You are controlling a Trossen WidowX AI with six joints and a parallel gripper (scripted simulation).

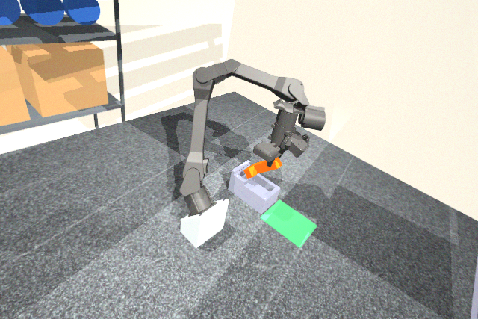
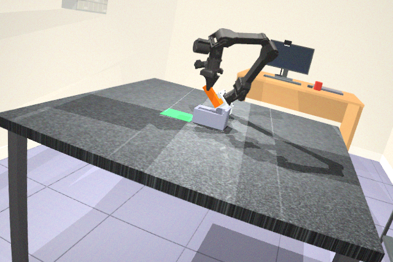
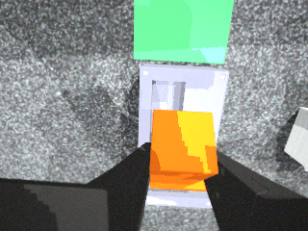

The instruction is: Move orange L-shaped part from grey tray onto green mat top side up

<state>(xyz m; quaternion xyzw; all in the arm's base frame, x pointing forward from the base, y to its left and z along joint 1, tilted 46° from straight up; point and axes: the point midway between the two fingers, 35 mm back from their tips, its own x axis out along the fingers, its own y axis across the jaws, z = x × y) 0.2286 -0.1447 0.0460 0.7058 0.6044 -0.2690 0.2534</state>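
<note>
My gripper tip is now 17 cm above the green mat, 12 cm to the left of it and 2 cm past it. From my gripper tip the other things lie so: orange L-shaped part (3 cm to the left, 3 cm below, 1 cm behind).
</note>
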